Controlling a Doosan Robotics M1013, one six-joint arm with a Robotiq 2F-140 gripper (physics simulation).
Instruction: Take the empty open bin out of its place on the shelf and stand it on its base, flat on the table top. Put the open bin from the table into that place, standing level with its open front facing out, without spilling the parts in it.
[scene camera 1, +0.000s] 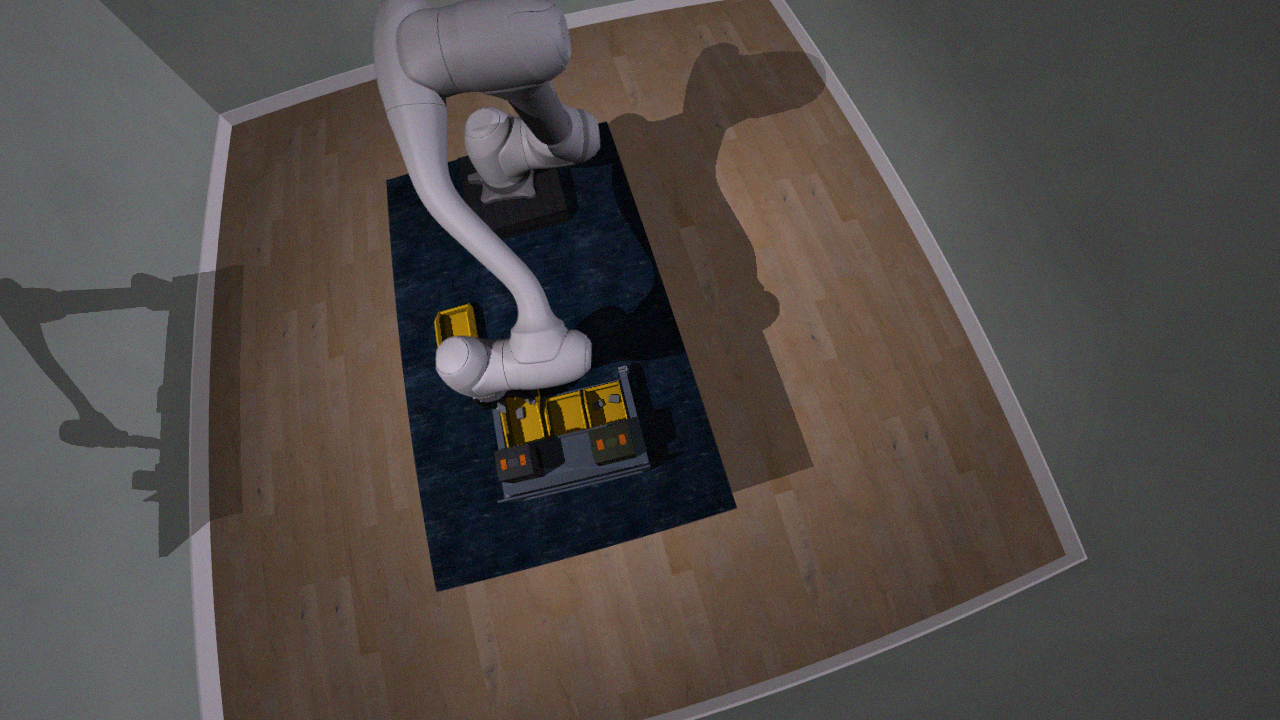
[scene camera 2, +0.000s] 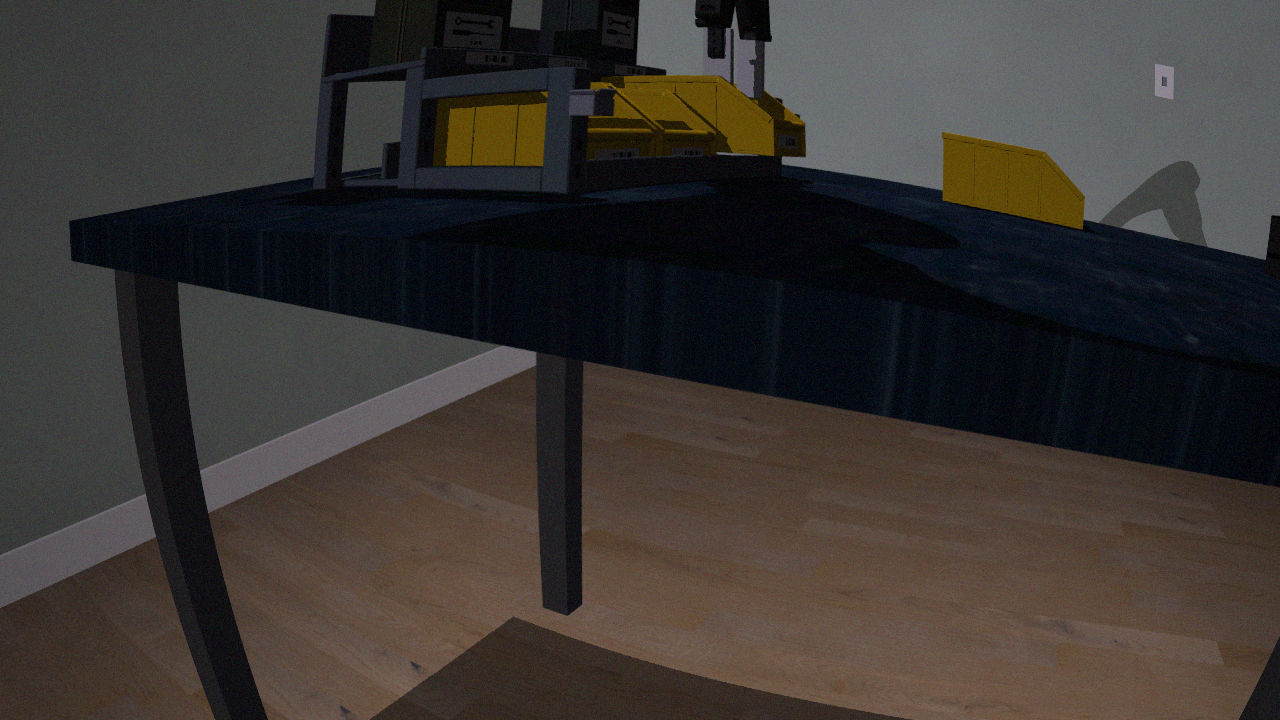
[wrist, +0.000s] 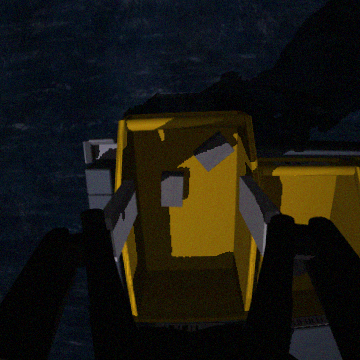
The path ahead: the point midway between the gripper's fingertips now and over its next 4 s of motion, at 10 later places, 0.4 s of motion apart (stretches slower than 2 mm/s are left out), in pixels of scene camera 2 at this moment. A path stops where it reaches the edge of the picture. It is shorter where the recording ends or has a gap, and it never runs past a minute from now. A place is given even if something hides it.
The gripper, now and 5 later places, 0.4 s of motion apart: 734, 94; 730, 98; 732, 96; 732, 78; 731, 56; 732, 8
